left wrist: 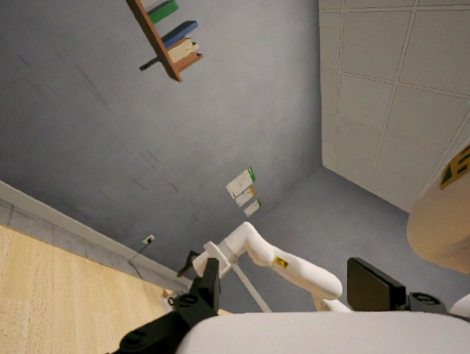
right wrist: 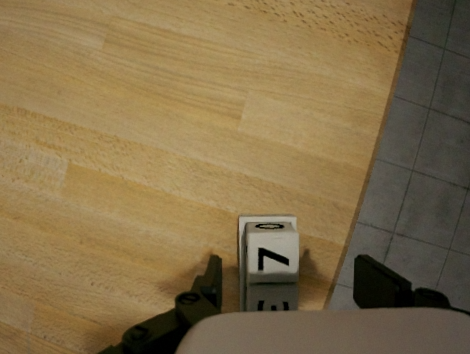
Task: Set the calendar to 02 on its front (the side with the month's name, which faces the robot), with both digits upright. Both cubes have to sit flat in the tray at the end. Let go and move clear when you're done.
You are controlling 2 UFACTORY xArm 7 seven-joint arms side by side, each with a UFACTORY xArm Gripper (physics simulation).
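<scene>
The white calendar tray (right wrist: 242, 265) stands on the table in the right wrist view, seen from above. The cube (right wrist: 254, 270) at its upper end shows a sideways 7 on top and a 0 on its end side. The other cube (right wrist: 254, 295), in shadow, shows a sideways 3 on top and is partly hidden by the gripper body. The month's name and the front digits do not show. My right gripper (right wrist: 288, 278) is open, its fingers on either side above the calendar, apart from the cubes. My left gripper is open and empty, away from the calendar.
The wooden table (right wrist: 150, 150) ends at an edge right of the calendar, with floor tiles (right wrist: 415, 140) beyond. In the left wrist view the other arm (left wrist: 300, 270) stands beyond the fingers. A wall shelf (left wrist: 157, 45) with books is higher up.
</scene>
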